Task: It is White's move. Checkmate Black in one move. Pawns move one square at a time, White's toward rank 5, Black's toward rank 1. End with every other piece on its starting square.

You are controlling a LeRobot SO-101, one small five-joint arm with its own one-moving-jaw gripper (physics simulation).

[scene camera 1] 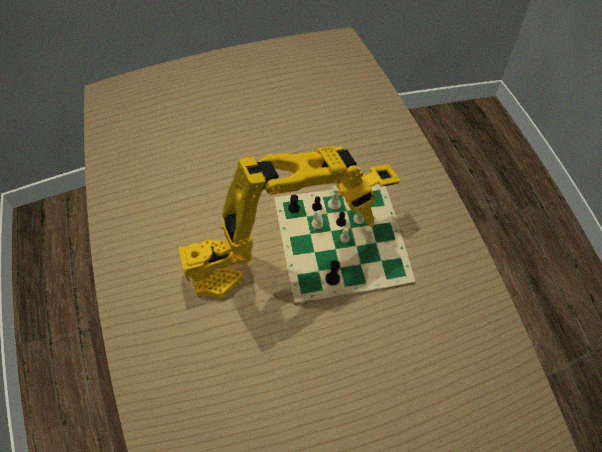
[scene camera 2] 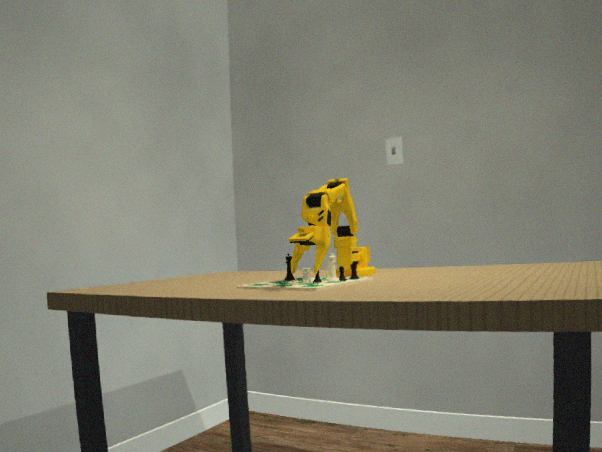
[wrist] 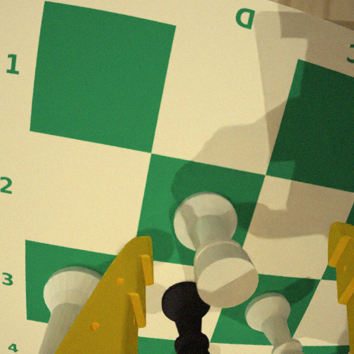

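Where they show: end effector, tool point: (scene camera 1: pixel 358 203) (scene camera 2: pixel 314 271); arm's base, origin of the base link: (scene camera 1: pixel 224 267).
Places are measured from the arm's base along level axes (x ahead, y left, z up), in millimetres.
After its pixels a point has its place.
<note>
A white rook (scene camera 1: pixel 358 218) @[x 257, y 19, z 17 mm] (scene camera 2: pixel 307 275) @[x 266, y 25, z 24 mm] (wrist: pixel 226 281) stands upright on D2. My gripper (scene camera 1: pixel 364 215) (scene camera 2: pixel 306 269) @[x 264, y 40, z 31 mm] (wrist: pixel 242 231) is open and low over the board, one jaw on each side of the rook, the left jaw nearer in the wrist view. The white king (scene camera 1: pixel 335 201) @[x 227, y 61, z 25 mm] (scene camera 2: pixel 332 267) @[x 233, y 68, z 38 mm] (wrist: pixel 72 290) is on E3, partly behind the left jaw. A black pawn (scene camera 1: pixel 341 219) @[x 225, y 24, z 20 mm] (wrist: pixel 186 305) is on D3, a white pawn (scene camera 1: pixel 345 236) @[x 220, y -12, z 20 mm] (wrist: pixel 269 314) on C3. A white knight (scene camera 1: pixel 317 221) @[x 181, y 30, z 24 mm] is on D4. The black king (scene camera 1: pixel 333 275) @[x 171, y -83, z 30 mm] (scene camera 2: pixel 288 268) @[x 178, y -77, z 34 mm] stands on A4.
A black pawn (scene camera 1: pixel 317 204) @[x 194, y 68, z 20 mm] (scene camera 2: pixel 342 273) @[x 197, y 74, z 22 mm] stands on E4 and a taller black piece (scene camera 1: pixel 294 204) @[x 153, y 77, z 24 mm] (scene camera 2: pixel 354 270) @[x 157, y 84, z 25 mm] on E5. The green and white board (scene camera 1: pixel 296 298) @[x 102, y -95, z 6 mm] lies on the wooden table (scene camera 1: pixel 190 370) @[x -107, y -172, z 0 mm]. The king and D3 pawn stand close around the left jaw.
</note>
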